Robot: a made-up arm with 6 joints.
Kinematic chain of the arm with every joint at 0, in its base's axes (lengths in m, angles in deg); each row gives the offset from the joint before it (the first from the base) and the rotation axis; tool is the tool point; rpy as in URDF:
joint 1: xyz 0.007 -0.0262 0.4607 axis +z
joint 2: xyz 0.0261 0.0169 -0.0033 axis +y
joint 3: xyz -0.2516 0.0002 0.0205 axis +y
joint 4: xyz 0.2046 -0.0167 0.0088 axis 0.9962 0 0.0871
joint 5: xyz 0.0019 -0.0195 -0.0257 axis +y
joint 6: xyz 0.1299 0.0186 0.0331 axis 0.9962 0 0.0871
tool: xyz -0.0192 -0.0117 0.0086 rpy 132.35 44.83 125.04
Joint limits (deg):
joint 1: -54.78..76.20
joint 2: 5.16..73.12
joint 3: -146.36..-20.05
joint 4: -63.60..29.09
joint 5: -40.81..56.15
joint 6: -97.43..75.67
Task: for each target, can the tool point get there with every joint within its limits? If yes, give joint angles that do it. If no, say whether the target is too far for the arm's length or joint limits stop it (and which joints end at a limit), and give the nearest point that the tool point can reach.
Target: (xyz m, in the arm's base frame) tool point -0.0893 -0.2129 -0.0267
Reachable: no: joint limits stop it (at a limit: joint 1, joint 2, joint 3, joint 5) | nearest point 0.0288 -0.1315 0.4160 | short by 0.465 m
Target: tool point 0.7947 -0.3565 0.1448
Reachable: no: too far | nearest point 0.2364 -0.1224 0.5289 | short by 0.717 m
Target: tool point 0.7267 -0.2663 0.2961
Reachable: no: too far | nearest point 0.2564 -0.1094 0.5534 | short by 0.559 m
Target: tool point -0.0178 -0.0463 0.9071
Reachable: yes | joints 14.31 35.00 -96.86 3.91 4.35 9.07
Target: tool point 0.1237 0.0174 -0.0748
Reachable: no: joint limits stop it (at a limit: joint 2, joint 3) | nearest point 0.0926 0.0058 0.4093 | short by 0.485 m
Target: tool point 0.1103 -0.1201 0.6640
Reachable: yes | joints -20.51 29.83 -44.45 -40.62 28.90 37.36
